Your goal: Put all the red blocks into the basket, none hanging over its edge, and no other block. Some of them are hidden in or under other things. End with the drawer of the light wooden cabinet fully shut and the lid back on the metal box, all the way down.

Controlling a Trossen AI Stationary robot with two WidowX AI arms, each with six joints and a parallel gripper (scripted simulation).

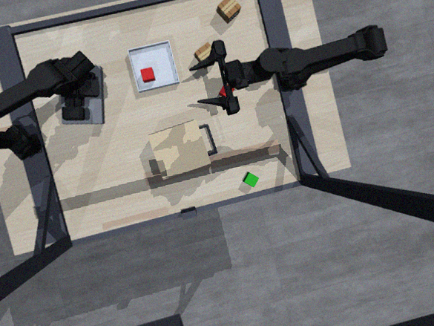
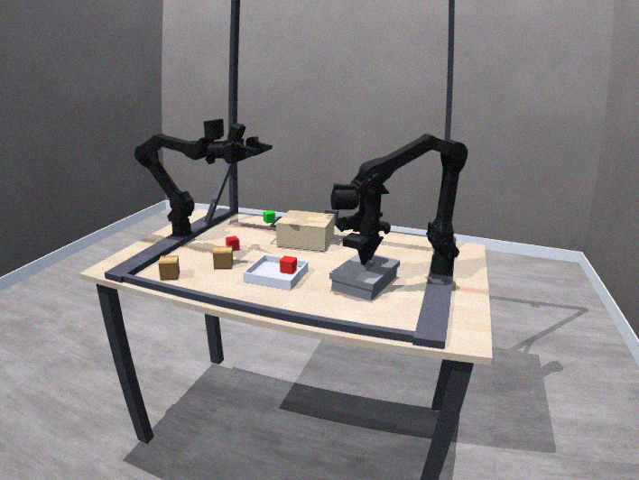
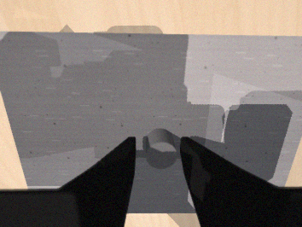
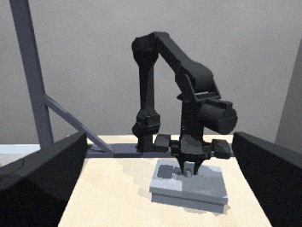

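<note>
Now: left hand 5 cm above the grey metal lid. From my left hand the other things lie so: white basket: 4 cm ahead, 25 cm to the right, 8 cm below; metal box: 7 cm below; light wooden cabinet: 26 cm behind, 27 cm to the right, 6 cm below.
</note>
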